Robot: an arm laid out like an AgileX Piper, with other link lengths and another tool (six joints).
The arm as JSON. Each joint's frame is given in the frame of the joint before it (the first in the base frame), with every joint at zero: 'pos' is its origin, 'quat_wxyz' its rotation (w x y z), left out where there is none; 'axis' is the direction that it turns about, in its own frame. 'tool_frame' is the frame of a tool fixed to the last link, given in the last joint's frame.
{
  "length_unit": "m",
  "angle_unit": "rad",
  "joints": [
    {
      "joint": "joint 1",
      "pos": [
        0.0,
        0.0,
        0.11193
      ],
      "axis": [
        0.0,
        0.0,
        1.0
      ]
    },
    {
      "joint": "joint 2",
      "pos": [
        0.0,
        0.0,
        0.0
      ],
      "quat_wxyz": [
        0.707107,
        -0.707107,
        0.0,
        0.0
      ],
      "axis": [
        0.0,
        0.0,
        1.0
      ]
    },
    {
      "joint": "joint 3",
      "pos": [
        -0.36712,
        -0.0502,
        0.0
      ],
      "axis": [
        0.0,
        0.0,
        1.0
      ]
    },
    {
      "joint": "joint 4",
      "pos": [
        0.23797,
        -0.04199,
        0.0
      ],
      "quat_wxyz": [
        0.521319,
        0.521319,
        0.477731,
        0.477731
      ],
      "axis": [
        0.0,
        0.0,
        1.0
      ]
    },
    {
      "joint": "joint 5",
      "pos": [
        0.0,
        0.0,
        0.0
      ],
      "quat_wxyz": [
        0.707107,
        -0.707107,
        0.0,
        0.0
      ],
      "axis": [
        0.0,
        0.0,
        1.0
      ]
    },
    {
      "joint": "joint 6",
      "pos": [
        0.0,
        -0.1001,
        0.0
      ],
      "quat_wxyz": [
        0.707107,
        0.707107,
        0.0,
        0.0
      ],
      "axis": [
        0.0,
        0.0,
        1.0
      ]
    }
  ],
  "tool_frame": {
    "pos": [
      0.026,
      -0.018,
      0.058
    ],
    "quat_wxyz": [
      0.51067,
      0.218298,
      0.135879,
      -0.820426
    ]
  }
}
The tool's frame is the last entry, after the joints.
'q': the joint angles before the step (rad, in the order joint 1, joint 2, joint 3, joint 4, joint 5, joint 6). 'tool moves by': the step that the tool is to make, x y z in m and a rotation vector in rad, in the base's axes. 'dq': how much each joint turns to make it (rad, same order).
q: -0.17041, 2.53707, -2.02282, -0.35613, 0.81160, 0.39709
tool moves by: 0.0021, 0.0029, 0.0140, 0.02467, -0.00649, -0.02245
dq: -0.00003, -0.00917, -0.04406, 0.03822, 0.05169, -0.00906
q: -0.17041, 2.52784, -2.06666, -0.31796, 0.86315, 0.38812
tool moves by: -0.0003, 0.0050, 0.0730, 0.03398, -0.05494, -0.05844
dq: 0.00008, -0.07996, -0.12228, 0.05777, 0.16015, -0.00103
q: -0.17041, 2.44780, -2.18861, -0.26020, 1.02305, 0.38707
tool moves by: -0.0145, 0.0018, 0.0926, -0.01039, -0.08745, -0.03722
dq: -0.00005, -0.11455, -0.11355, 0.00672, 0.14490, 0.00006
